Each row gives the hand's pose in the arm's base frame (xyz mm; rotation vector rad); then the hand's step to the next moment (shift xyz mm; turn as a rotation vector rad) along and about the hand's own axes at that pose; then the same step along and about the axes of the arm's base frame.
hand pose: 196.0 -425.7 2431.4 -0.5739 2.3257 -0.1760
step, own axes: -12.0 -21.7 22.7 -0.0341 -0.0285 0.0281
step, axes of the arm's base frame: 30.8 -13.1 -2.9 0.0511 -0.0089 0.0088
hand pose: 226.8 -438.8 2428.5 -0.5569 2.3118 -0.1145
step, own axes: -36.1 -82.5 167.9 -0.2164 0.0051 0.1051
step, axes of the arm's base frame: 168.0 -45.5 -77.5 0.2069 0.1050 0.0638
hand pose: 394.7 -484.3 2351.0 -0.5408 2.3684 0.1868
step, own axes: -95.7 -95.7 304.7 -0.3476 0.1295 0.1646
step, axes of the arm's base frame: 288.5 29.0 -164.5 0.2777 0.2770 0.1041
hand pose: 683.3 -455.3 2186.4 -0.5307 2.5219 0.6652
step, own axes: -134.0 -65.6 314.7 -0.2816 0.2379 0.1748
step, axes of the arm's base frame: 247.9 149.0 -194.1 0.1764 0.3541 0.0996
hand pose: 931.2 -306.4 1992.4 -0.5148 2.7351 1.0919
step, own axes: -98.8 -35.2 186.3 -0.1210 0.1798 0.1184
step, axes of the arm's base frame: 107.3 130.3 -131.2 0.0478 0.2345 0.0610
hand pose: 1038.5 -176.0 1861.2 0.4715 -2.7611 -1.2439
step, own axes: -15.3 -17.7 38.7 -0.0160 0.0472 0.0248
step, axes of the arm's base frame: 11.4 21.5 -38.1 -0.0012 0.0522 0.0193
